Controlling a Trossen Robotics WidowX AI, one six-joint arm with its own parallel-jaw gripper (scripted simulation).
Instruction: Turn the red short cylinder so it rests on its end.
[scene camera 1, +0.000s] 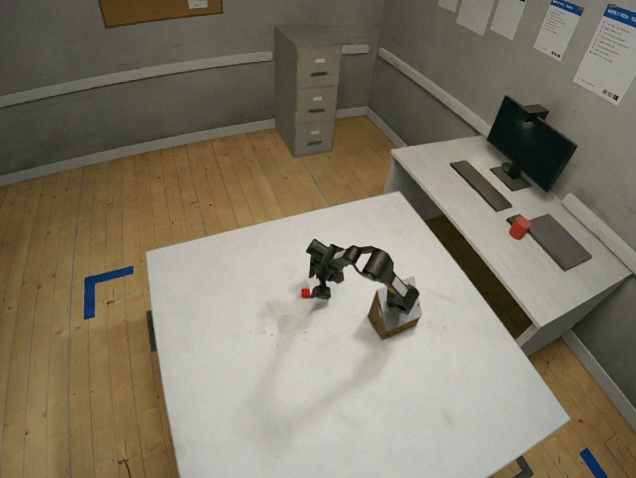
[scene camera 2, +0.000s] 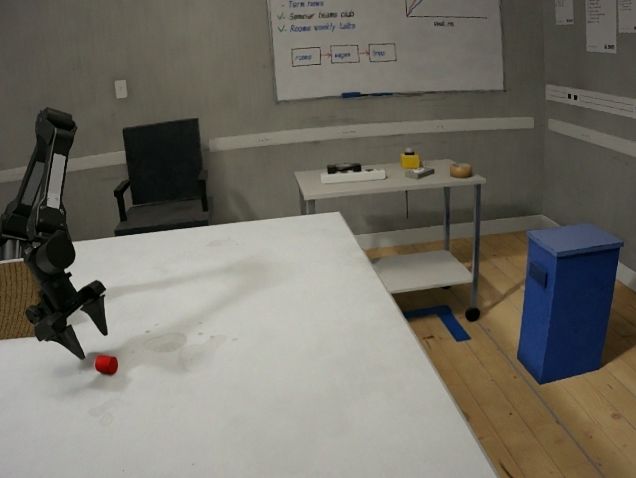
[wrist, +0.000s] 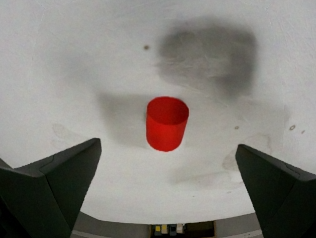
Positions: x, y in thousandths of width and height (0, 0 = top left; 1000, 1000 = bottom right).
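Labels:
Gripper (wrist: 543, 628), 0.10 m from the lens. Red short cylinder (wrist: 527, 494), 0.12 m from the lens.

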